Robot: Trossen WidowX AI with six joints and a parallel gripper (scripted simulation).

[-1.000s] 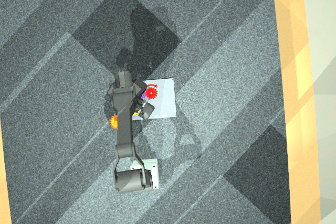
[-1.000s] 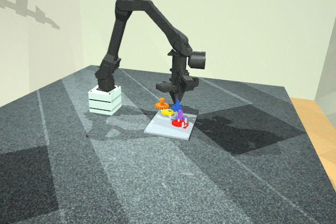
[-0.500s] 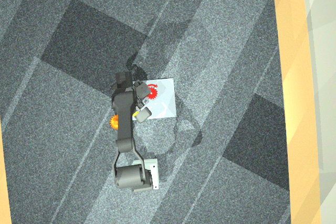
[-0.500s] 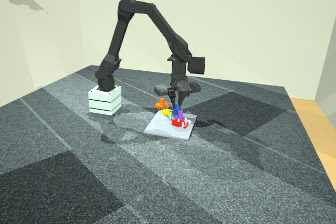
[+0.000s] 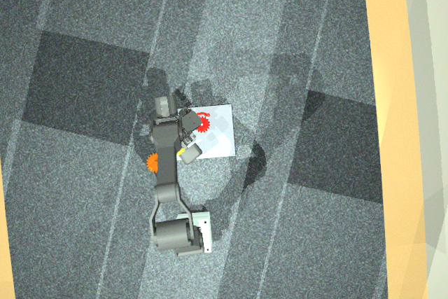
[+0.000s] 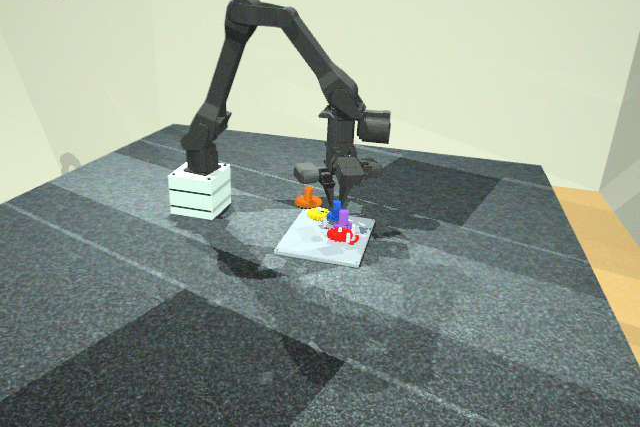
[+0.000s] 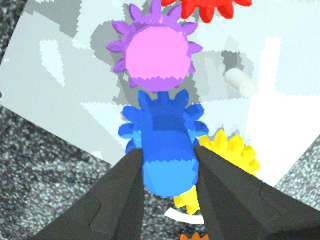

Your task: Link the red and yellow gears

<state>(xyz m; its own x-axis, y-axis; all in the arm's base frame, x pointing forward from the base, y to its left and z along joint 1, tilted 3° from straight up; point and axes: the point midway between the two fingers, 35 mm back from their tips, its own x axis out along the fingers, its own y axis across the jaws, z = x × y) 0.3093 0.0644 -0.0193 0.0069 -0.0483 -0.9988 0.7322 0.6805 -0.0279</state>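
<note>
My gripper tip is 10 mm above the blue gear. Also, from my gripper tip: white arrow: 60 mm behind, 30 mm to the left, 30 mm below; then purple gear: 30 mm ahead, 30 mm to the right, 20 mm below; then yellow striped gear: 40 mm behind, 30 mm below.
</note>
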